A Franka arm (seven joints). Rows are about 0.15 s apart.
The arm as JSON. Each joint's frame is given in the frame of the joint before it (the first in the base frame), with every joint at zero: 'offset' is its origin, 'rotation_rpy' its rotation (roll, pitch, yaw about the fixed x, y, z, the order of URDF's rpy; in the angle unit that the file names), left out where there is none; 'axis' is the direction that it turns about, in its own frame. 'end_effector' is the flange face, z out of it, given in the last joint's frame.
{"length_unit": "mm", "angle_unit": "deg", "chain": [
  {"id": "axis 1", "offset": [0.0, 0.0, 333.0], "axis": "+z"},
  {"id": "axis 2", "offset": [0.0, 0.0, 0.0], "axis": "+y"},
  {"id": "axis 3", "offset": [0.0, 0.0, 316.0], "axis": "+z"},
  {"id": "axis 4", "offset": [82.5, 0.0, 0.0], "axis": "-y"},
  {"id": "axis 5", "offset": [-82.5, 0.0, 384.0], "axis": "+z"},
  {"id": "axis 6", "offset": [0.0, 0.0, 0.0], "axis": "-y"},
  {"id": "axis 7", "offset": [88.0, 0.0, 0.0], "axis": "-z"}
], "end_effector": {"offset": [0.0, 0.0, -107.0], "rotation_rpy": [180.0, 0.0, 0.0]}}
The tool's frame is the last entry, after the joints.
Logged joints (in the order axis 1, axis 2, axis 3, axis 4, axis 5, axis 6, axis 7), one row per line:
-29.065 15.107 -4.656 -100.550 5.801 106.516 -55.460
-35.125 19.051 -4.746 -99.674 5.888 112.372 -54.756
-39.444 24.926 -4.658 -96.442 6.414 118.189 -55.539
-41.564 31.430 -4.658 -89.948 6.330 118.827 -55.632
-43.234 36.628 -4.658 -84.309 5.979 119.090 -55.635
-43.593 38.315 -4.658 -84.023 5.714 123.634 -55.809
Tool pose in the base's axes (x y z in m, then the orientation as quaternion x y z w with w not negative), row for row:
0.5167 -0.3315 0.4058 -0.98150 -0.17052 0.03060 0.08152
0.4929 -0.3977 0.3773 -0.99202 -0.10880 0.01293 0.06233
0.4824 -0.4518 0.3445 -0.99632 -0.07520 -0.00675 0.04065
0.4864 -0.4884 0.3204 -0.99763 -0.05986 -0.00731 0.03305
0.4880 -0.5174 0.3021 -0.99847 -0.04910 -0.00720 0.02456
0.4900 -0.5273 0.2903 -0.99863 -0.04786 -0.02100 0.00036
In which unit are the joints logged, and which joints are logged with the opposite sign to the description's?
The joints are logged in degrees. Opposite sign: none.
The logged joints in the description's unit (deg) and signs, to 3 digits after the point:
-29.065 15.107 -4.656 -100.550 5.801 106.516 -55.460
-35.125 19.051 -4.746 -99.674 5.888 112.372 -54.756
-39.444 24.926 -4.658 -96.442 6.414 118.189 -55.539
-41.564 31.430 -4.658 -89.948 6.330 118.827 -55.632
-43.234 36.628 -4.658 -84.309 5.979 119.090 -55.635
-43.593 38.315 -4.658 -84.023 5.714 123.634 -55.809

